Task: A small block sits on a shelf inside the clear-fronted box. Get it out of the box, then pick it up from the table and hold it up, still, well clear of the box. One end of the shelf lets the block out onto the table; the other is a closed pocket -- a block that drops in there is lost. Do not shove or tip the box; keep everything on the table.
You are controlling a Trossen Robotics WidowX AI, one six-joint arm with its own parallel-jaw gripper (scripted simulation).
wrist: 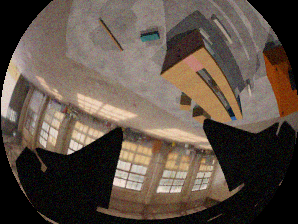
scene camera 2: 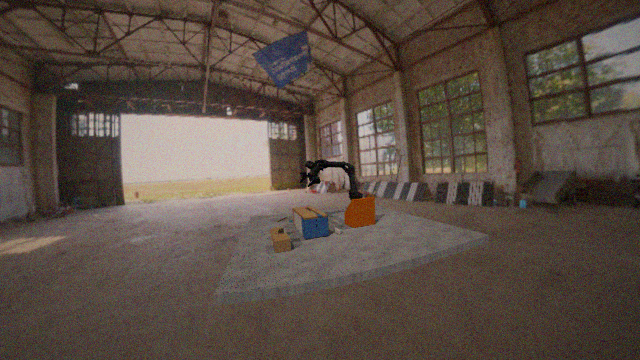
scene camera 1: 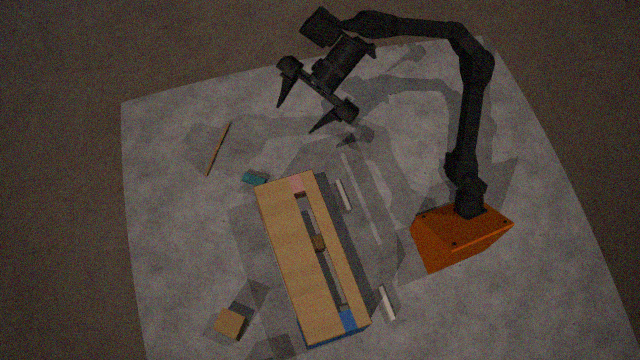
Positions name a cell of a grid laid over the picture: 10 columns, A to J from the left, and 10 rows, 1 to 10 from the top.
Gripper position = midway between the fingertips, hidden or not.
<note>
In view: my gripper (scene camera 1: E4).
My gripper is seen too in the wrist view (wrist: F6).
</note>
